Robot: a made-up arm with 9 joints. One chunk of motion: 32 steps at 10 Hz.
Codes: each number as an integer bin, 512 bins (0 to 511) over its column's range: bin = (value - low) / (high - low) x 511, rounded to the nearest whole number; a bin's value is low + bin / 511 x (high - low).
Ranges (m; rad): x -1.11..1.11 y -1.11..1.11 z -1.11..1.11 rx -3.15..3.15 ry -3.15..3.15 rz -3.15..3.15
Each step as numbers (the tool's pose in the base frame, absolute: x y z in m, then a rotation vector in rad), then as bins.
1 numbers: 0.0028 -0.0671 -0.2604 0.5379 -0.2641 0.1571
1 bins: 256 240 196 299 234 268
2 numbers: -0.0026 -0.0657 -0.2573 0.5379 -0.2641 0.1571
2 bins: 255 240 196 299 234 268
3 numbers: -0.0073 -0.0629 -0.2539 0.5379 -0.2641 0.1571
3 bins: 254 241 197 299 234 268
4 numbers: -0.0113 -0.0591 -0.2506 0.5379 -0.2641 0.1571
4 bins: 253 242 198 299 234 268
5 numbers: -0.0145 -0.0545 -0.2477 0.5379 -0.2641 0.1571
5 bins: 252 243 198 299 234 268
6 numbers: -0.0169 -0.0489 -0.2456 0.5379 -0.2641 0.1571
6 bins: 252 244 199 299 234 268
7 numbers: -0.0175 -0.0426 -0.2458 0.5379 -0.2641 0.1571
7 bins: 251 246 199 299 234 268
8 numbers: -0.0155 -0.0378 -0.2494 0.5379 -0.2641 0.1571
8 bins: 252 247 198 299 234 268
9 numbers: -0.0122 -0.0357 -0.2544 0.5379 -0.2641 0.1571
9 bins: 253 247 197 299 234 268
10 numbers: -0.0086 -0.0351 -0.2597 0.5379 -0.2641 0.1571
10 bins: 254 247 196 299 234 268
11 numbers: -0.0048 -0.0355 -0.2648 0.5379 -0.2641 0.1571
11 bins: 254 247 195 299 234 268
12 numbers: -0.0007 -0.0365 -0.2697 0.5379 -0.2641 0.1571
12 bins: 255 247 193 299 234 268
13 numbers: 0.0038 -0.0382 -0.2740 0.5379 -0.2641 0.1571
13 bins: 256 247 192 299 234 268
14 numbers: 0.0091 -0.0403 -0.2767 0.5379 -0.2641 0.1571
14 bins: 258 246 192 299 234 268
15 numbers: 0.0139 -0.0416 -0.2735 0.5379 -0.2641 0.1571
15 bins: 259 246 193 299 234 268
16 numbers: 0.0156 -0.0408 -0.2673 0.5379 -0.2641 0.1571
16 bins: 259 246 194 299 234 268
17 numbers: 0.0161 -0.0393 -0.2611 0.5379 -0.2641 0.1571
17 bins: 259 246 195 299 234 268
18 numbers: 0.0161 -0.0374 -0.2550 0.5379 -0.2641 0.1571
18 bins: 259 247 197 299 234 268
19 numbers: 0.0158 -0.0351 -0.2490 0.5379 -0.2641 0.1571
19 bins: 259 247 198 299 234 268
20 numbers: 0.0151 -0.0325 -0.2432 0.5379 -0.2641 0.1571
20 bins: 259 248 200 299 234 268
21 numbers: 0.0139 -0.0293 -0.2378 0.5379 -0.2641 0.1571
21 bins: 259 249 201 299 234 268
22 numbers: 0.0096 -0.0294 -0.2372 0.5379 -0.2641 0.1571
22 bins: 258 249 201 299 234 268
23 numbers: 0.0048 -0.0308 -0.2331 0.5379 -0.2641 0.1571
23 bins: 257 248 202 299 234 268
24 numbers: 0.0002 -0.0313 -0.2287 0.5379 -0.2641 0.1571
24 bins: 256 248 203 299 234 268
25 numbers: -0.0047 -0.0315 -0.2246 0.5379 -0.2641 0.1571
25 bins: 254 248 204 299 234 268
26 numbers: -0.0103 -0.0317 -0.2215 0.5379 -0.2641 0.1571
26 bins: 253 248 205 299 234 268
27 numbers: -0.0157 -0.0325 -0.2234 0.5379 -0.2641 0.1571
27 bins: 252 248 204 299 234 268
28 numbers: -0.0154 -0.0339 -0.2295 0.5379 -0.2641 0.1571
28 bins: 252 248 203 299 234 268
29 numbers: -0.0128 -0.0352 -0.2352 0.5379 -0.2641 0.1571
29 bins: 253 247 201 299 234 268
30 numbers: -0.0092 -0.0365 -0.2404 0.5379 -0.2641 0.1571
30 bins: 253 247 200 299 234 268
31 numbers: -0.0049 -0.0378 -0.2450 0.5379 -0.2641 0.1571
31 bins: 254 247 199 299 234 268
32 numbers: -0.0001 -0.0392 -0.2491 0.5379 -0.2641 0.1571
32 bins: 255 246 198 299 234 268
